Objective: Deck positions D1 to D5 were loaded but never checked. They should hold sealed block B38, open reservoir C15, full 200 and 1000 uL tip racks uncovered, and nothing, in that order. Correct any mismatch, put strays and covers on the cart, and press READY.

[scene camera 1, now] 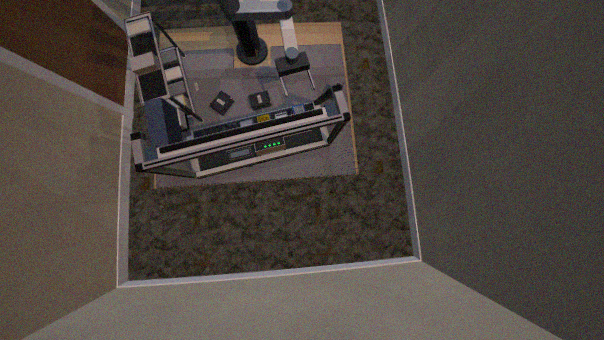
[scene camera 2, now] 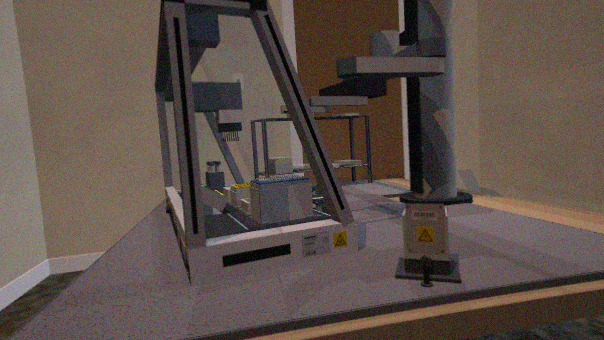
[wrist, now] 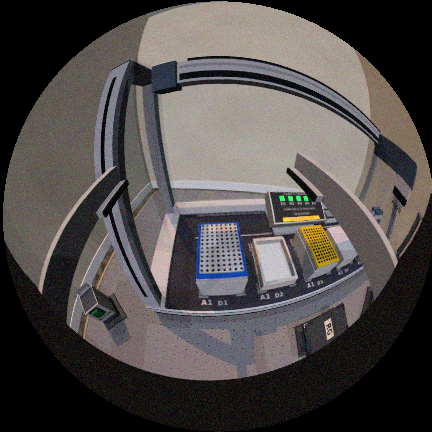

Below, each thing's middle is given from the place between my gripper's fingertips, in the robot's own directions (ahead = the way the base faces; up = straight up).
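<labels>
With the white open reservoir (wrist: pixel 274 268) in sight, I find my gripper 25 cm above it. My gripper is also 12 cm to the left of the reservoir, and 7 cm short of it.
</labels>
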